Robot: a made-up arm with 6 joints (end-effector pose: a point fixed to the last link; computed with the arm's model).
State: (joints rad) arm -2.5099 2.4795 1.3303 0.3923 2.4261 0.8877
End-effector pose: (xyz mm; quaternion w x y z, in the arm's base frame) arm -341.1 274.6 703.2 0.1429 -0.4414 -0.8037 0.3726
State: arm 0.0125 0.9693 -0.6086 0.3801 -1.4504 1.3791
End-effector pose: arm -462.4 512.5 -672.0 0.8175 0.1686 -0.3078 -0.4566
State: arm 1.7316 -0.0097 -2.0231 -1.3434 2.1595 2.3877
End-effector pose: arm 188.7 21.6 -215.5 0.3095 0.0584 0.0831 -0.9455
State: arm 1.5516 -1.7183 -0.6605 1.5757 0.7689 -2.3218
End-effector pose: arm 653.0 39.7 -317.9 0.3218 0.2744 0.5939 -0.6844
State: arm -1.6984 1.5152 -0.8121 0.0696 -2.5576 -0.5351
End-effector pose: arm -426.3 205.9 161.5 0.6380 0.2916 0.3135 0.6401
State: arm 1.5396 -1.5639 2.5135 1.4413 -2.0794 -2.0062
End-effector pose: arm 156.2 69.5 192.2 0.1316 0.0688 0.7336 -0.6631
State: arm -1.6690 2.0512 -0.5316 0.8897 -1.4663 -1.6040
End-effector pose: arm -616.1 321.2 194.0 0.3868 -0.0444 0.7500 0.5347
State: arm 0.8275 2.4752 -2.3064 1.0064 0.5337 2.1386
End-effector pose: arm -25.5 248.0 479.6 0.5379 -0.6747 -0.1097 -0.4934
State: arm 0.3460 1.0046 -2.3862 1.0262 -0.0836 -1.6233
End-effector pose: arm 87.4 622.4 128.3 0.3090 0.0507 -0.8964 -0.3139
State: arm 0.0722 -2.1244 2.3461 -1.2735 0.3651 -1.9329
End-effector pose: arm -0.5 -321.7 -497.0 0.4432 -0.7917 0.0018 0.4204
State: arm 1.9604 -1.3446 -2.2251 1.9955 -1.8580 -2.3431
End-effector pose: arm 288.2 193.4 9.2 0.4170 0.8221 0.3372 -0.1913
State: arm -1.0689 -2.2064 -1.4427 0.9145 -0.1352 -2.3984
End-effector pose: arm -439.8 -372.2 95.3 0.0249 -0.8024 0.5070 -0.3138
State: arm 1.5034 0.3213 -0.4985 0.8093 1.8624 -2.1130
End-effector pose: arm 541.0 574.0 -207.5 0.3542 0.1681 -0.9197 -0.0188
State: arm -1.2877 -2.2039 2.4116 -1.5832 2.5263 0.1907
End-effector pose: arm -403.5 152.9 -422.9 0.4257 -0.1442 -0.4440 -0.7752
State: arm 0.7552 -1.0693 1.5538 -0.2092 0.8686 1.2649
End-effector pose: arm 296.2 -504.2 -656.5 0.2758 0.1066 -0.8616 -0.4127
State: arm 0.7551 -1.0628 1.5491 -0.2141 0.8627 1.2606
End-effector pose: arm 288.1 -502.6 -662.6 0.2778 0.0997 -0.8599 -0.4165
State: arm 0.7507 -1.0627 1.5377 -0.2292 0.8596 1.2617
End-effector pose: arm 275.8 -496.9 -671.7 0.2822 0.0945 -0.8553 -0.4240
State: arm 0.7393 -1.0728 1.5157 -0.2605 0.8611 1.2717
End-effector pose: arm 256.3 -485.0 -684.6 0.2901 0.0918 -0.8462 -0.4375
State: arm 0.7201 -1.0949 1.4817 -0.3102 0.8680 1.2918
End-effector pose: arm 227.7 -466.4 -700.1 0.3015 0.0908 -0.8317 -0.4572
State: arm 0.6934 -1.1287 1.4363 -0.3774 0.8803 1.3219
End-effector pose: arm 188.9 -442.2 -715.2 0.3153 0.0898 -0.8122 -0.4825
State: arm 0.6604 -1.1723 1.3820 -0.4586 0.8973 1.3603
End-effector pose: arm 140.4 -414.7 -725.9 0.3299 0.0862 -0.7889 -0.5112
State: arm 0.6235 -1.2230 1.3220 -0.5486 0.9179 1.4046
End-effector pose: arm 85.4 -386.8 -728.9 0.3432 0.0787 -0.7639 -0.5407
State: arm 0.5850 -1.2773 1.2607 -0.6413 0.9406 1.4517
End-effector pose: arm 28.8 -361.3 -722.7 0.3539 0.0668 -0.7399 -0.5681
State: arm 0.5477 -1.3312 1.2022 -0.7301 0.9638 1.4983
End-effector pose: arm -24.1 -339.9 -708.3 0.3612 0.0520 -0.7192 -0.5912
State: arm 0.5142 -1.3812 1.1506 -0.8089 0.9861 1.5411
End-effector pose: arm -68.2 -323.6 -689.2 0.3652 0.0369 -0.7034 -0.6087
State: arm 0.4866 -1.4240 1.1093 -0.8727 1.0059 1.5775
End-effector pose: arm -100.7 -312.3 -669.6 0.3666 0.0243 -0.6927 -0.6207
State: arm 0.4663 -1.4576 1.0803 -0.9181 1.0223 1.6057
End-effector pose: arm -120.9 -305.6 -653.4 0.3663 0.0166 -0.6866 -0.6278
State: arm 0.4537 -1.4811 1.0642 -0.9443 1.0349 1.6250
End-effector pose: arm -129.5 -302.7 -642.8 0.3652 0.0149 -0.6841 -0.6312
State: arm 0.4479 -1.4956 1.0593 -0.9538 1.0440 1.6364
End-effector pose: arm -128.7 -302.8 -637.8 0.3638 0.0185 -0.6839 -0.6322
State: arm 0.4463 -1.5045 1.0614 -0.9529 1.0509 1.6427
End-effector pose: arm -122.2 -304.5 -636.5 0.3623 0.0255 -0.6850 -0.6316
